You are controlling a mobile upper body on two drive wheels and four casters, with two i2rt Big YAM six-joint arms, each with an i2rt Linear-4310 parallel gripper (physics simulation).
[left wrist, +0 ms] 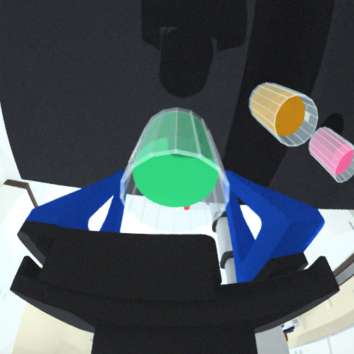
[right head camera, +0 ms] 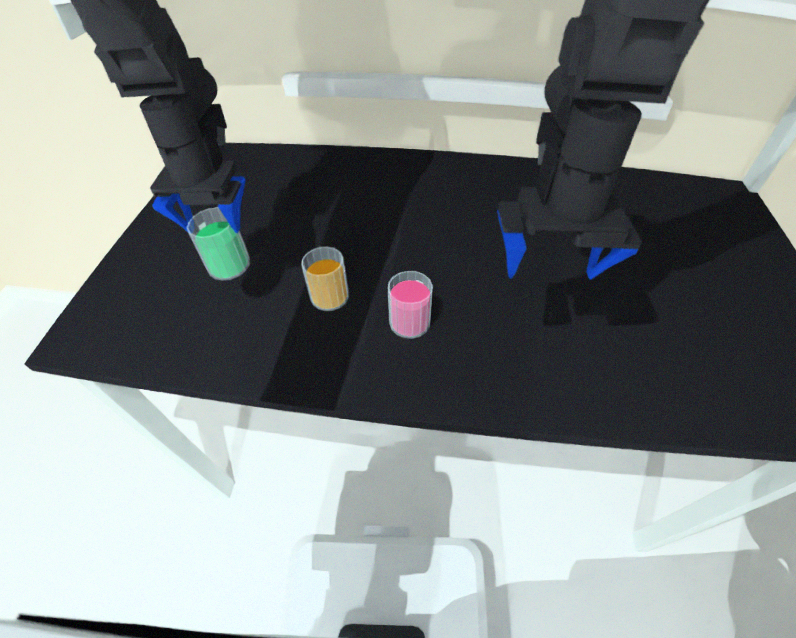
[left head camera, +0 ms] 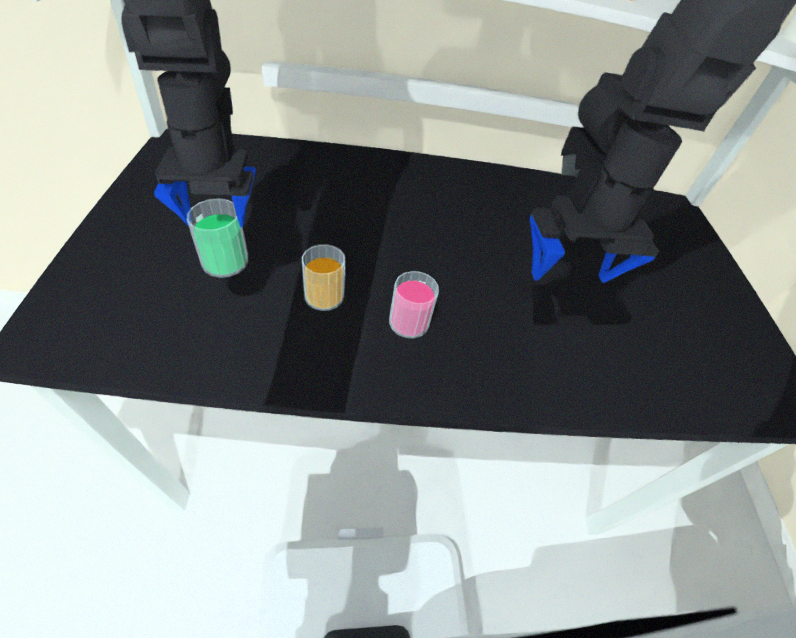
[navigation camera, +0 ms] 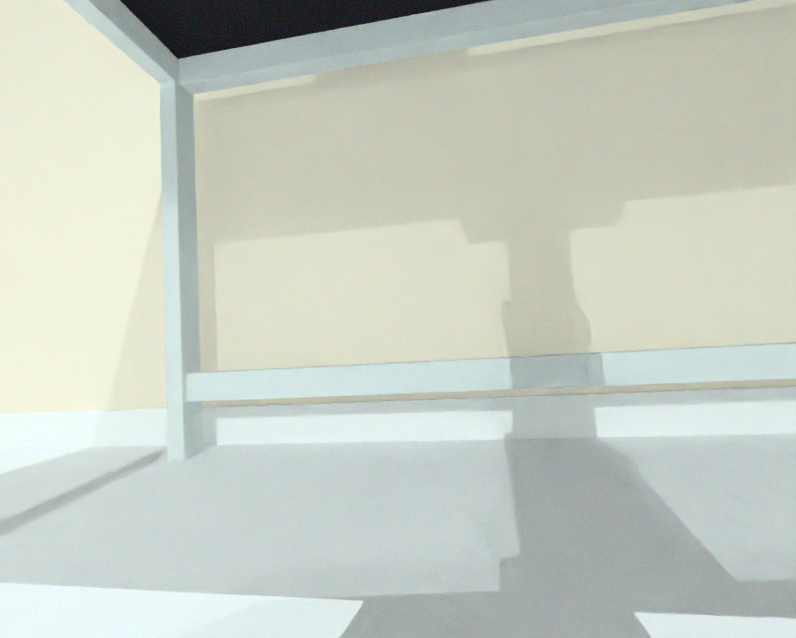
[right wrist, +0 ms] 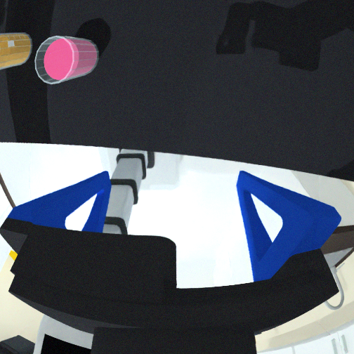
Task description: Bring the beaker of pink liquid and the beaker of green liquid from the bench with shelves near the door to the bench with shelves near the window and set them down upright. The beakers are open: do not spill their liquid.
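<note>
The beaker of green liquid (left head camera: 221,249) (right head camera: 223,253) (left wrist: 175,180) is between the blue fingers of my left gripper (left head camera: 213,223) (right head camera: 211,227) (left wrist: 174,177), which is shut on it. It hangs about upright above the black bench top (left head camera: 498,372) (right head camera: 531,392), its shadow apart from its base. The beaker of pink liquid (left head camera: 412,312) (right head camera: 409,312) (left wrist: 332,150) (right wrist: 65,59) stands upright near the middle of the bench. My right gripper (left head camera: 571,277) (right head camera: 551,275) (right wrist: 173,177) is open and empty above the bench, to the right of the pink beaker.
A beaker of orange liquid (left head camera: 324,285) (right head camera: 326,285) (left wrist: 275,107) (right wrist: 14,50) stands upright between the green and pink beakers. A pale rail (left head camera: 465,97) (right head camera: 478,90) runs behind the bench by the wall. A bench leg (navigation camera: 178,265) shows in the navigation view.
</note>
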